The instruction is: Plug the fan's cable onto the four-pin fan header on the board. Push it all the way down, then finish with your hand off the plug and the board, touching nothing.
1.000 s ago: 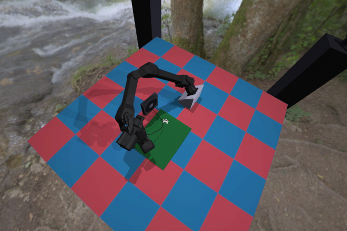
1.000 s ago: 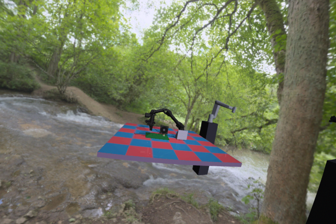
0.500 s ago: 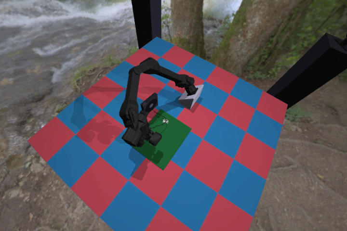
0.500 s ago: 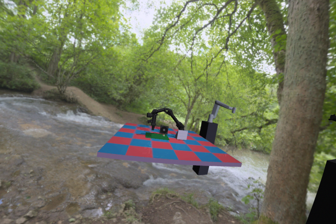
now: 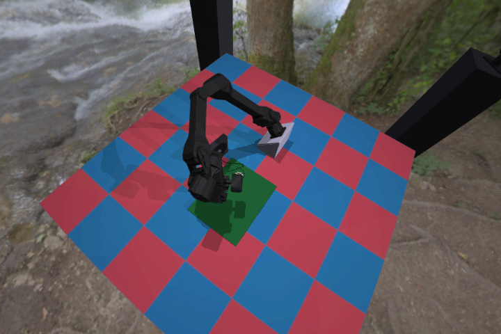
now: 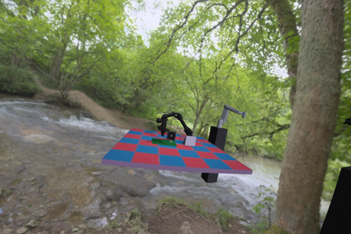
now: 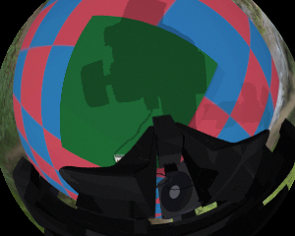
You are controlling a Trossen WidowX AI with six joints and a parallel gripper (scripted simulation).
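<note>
Now: the four-pin header 12 cm behind my gripper tip, 3 cm to the left of it and 8 cm below it. Also, from my gripper tip: black fan (16 cm behind, 9 cm to the right, 2 cm below); green board (2 cm behind, 6 cm to the left, 9 cm below); black plug (1 cm behind, 1 cm above).
</note>
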